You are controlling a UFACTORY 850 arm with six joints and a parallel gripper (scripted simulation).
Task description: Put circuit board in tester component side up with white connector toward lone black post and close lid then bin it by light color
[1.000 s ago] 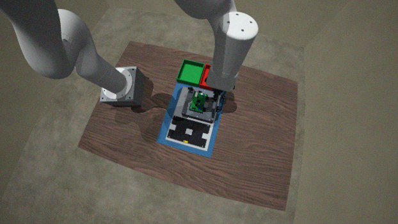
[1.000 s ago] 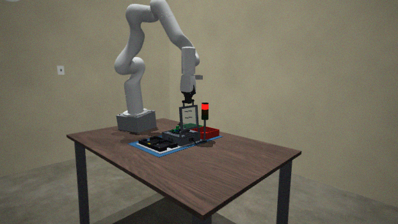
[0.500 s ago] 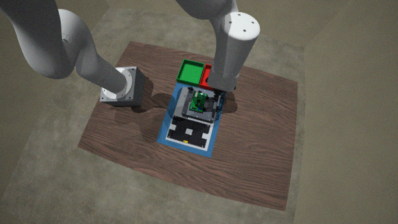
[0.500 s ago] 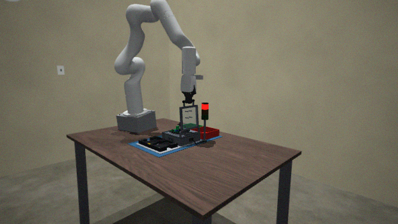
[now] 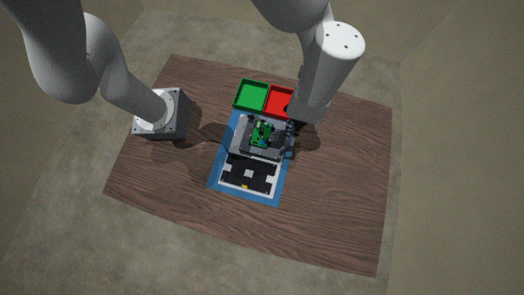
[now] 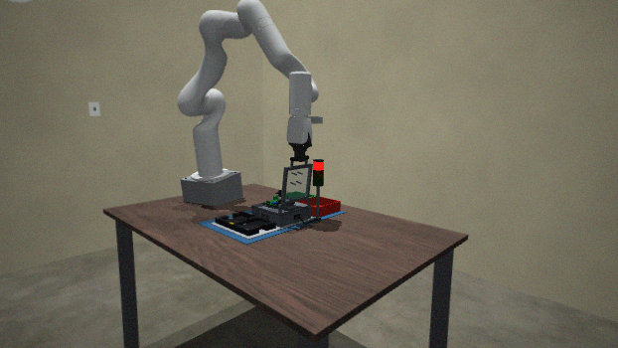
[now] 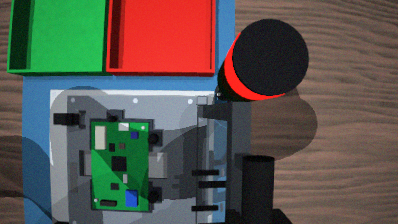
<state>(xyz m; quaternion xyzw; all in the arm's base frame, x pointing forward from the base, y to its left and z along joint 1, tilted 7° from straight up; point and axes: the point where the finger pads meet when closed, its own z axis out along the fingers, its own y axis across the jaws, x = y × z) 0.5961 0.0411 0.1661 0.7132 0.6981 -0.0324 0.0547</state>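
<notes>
The green circuit board is 21 cm below my hand and 12 cm behind it. Round my hand: red bin: 27 cm below, 20 cm to the left, 8 cm behind; tester lid: 9 cm below, 1 cm behind; green bin: 27 cm below, 23 cm behind, 21 cm to the left.
</notes>
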